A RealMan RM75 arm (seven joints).
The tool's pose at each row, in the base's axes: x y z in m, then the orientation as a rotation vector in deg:
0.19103, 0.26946, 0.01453, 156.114, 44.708, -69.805
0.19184, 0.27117, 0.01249, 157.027, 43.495, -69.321
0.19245, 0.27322, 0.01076, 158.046, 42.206, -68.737
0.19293, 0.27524, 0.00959, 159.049, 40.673, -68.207
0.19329, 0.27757, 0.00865, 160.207, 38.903, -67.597
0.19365, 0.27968, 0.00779, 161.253, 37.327, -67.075
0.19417, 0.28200, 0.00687, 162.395, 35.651, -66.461
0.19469, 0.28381, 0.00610, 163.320, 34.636, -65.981
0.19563, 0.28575, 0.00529, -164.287, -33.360, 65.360
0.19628, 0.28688, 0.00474, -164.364, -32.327, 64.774
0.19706, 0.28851, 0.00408, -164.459, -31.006, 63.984
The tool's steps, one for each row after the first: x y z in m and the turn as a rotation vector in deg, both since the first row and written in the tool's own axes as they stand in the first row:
0.00263, -0.00080, 0.00042, 0.521, 0.566, 0.729
0.00507, -0.00204, 0.00068, 1.090, 1.225, 1.497
0.00703, -0.00340, 0.00065, 1.700, 1.835, 2.410
0.00889, -0.00512, 0.00047, 2.426, 2.542, 3.450
0.01060, -0.00666, 0.00029, 3.112, 3.171, 4.355
0.01253, -0.00830, -0.00001, 3.855, 3.885, 5.308
0.01413, -0.00952, -0.00029, 4.449, 4.479, 5.843
0.01606, -0.01064, -0.00086, 5.165, 5.179, 6.499
0.01729, -0.01124, -0.00121, 5.635, 5.605, 6.988
0.01889, -0.01219, -0.00170, 6.237, 6.175, 7.614

